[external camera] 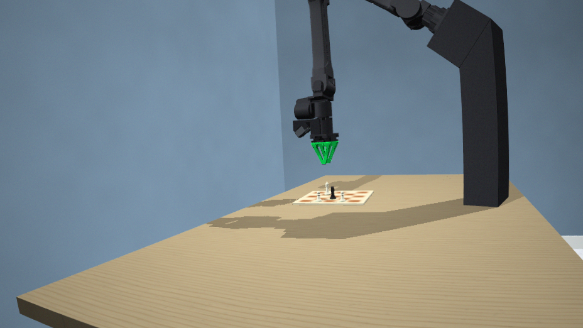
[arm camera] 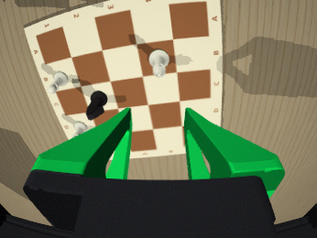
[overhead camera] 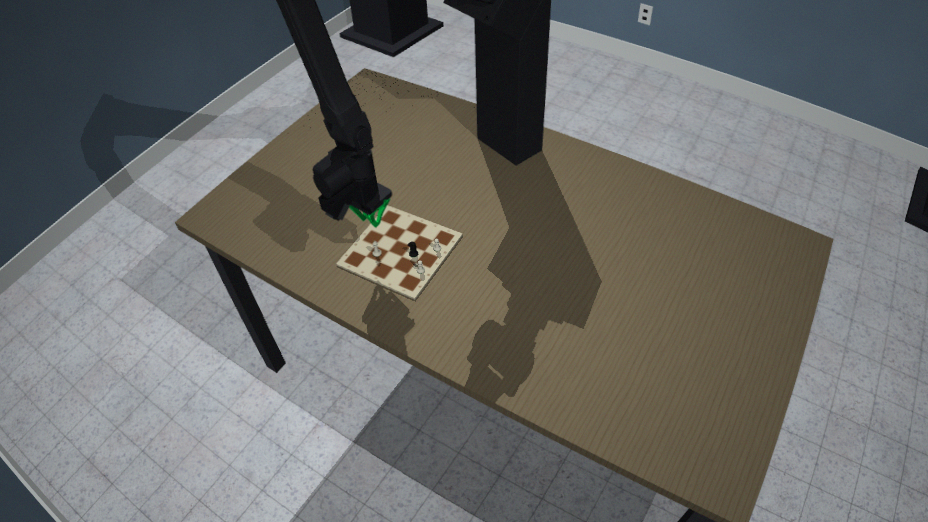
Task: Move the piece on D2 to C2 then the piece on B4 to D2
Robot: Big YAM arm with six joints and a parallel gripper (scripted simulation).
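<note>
Right now my hand is 90 mm above the white pawn. Round my hand: black piece (50 mm behind, 70 mm to the left, 100 mm below); chessboard (40 mm behind, 30 mm to the left, 120 mm below).
</note>
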